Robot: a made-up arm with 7 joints. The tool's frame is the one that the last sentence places. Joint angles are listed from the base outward.
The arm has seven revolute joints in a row. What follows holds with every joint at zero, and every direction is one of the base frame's.
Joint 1 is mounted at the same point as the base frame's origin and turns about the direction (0.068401, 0.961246, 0.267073).
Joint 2 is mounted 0.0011 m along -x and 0.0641 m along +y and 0.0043 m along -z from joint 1 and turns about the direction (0.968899, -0.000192, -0.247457).
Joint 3 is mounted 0.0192 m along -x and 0.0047 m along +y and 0.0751 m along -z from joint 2 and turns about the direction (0.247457, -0.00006, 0.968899).
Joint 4 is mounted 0.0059 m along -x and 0.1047 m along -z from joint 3 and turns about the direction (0.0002, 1, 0.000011).
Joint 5 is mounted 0.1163 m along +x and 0.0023 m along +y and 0.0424 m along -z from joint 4 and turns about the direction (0.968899, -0.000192, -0.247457).
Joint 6 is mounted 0.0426 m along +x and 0.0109 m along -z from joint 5 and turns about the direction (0.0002, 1, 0.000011).
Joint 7 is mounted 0.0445 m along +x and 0.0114 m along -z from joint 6 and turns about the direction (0.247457, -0.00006, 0.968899).
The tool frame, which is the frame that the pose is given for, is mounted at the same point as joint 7; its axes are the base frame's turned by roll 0, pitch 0.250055 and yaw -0.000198 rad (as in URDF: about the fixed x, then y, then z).
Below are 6 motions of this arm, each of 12 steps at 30 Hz.
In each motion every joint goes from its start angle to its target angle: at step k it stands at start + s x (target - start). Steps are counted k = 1, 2, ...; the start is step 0. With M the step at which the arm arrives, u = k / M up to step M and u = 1 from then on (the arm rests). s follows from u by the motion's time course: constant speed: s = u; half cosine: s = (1 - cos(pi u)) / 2; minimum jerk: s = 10 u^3 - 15 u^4 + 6 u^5.
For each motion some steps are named. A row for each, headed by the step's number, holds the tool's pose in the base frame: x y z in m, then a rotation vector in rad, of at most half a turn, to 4 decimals.
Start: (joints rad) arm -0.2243 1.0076 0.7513 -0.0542 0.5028 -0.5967 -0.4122
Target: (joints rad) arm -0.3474 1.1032 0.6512 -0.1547 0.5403 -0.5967 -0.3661
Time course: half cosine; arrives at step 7
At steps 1, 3, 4, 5, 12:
1: 0.1897 0.2663 0.0314 1.7469 -0.3933 -0.0360
3: 0.1948 0.2533 0.0430 1.7982 -0.4669 -0.0470
4: 0.1974 0.2446 0.0502 1.8316 -0.5152 -0.0537
5: 0.1992 0.2368 0.0566 1.8615 -0.5586 -0.0594
12: 0.2006 0.2295 0.0624 1.8893 -0.5992 -0.0645

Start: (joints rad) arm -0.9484 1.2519 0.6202 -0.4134 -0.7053 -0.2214 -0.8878
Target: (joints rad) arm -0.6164 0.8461 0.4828 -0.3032 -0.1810 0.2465 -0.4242
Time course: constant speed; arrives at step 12
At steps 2, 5, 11, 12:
2: 0.1455 0.1752 0.1753 1.1077 -1.2044 -0.6063
5: 0.1786 0.1860 0.1472 0.9448 -1.0094 -0.4592
11: 0.2277 0.2038 0.0719 0.7104 -0.5842 -0.1364
12: 0.2331 0.2060 0.0574 0.6836 -0.5101 -0.0804

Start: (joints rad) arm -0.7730 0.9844 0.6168 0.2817 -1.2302 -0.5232 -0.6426
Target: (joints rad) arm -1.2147 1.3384 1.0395 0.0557 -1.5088 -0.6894 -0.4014
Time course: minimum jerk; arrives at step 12
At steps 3, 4, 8, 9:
3: 0.2039 0.3102 0.0968 -0.0060 -1.5541 -0.1310
4: 0.1866 0.3109 0.1178 -0.0073 -1.6819 -0.1166
8: 0.0665 0.3046 0.1885 -0.0622 -2.3780 -0.1092
9: 0.0421 0.3020 0.1924 -0.0790 -2.5037 -0.1242

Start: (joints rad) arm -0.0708 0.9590 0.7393 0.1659 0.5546 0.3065 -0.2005
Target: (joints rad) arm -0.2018 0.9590 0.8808 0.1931 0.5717 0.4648 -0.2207
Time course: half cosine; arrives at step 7
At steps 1, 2, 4, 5, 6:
1: 0.1614 0.3509 -0.0368 1.2584 0.4981 0.7422
2: 0.1601 0.3532 -0.0322 1.2314 0.4967 0.7810
4: 0.1550 0.3596 -0.0193 1.1407 0.4919 0.8940
5: 0.1520 0.3625 -0.0138 1.0935 0.4893 0.9445
6: 0.1499 0.3645 -0.0102 1.0593 0.4873 0.9783

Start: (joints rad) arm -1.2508 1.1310 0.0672 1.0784 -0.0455 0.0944 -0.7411
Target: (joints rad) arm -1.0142 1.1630 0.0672 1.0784 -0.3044 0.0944 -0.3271
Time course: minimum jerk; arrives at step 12
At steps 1, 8, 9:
1: 0.2989 0.3336 0.0423 0.5053 0.1952 0.0076
8: 0.2808 0.3520 0.0004 0.4127 0.1851 0.3272
9: 0.2778 0.3544 -0.0049 0.4014 0.1861 0.3725

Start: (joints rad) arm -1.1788 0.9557 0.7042 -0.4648 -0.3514 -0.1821 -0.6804
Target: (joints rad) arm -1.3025 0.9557 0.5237 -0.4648 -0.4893 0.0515 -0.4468
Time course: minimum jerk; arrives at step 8
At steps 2, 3, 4, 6, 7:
2: 0.1114 0.1785 0.1844 1.0125 -1.6284 -0.1591
3: 0.1149 0.1744 0.1875 0.9465 -1.6300 -0.1806
4: 0.1193 0.1687 0.1914 0.8633 -1.6255 -0.2078
6: 0.1269 0.1578 0.1977 0.7273 -1.6004 -0.2523
7: 0.1285 0.1552 0.1991 0.6994 -1.5921 -0.2615

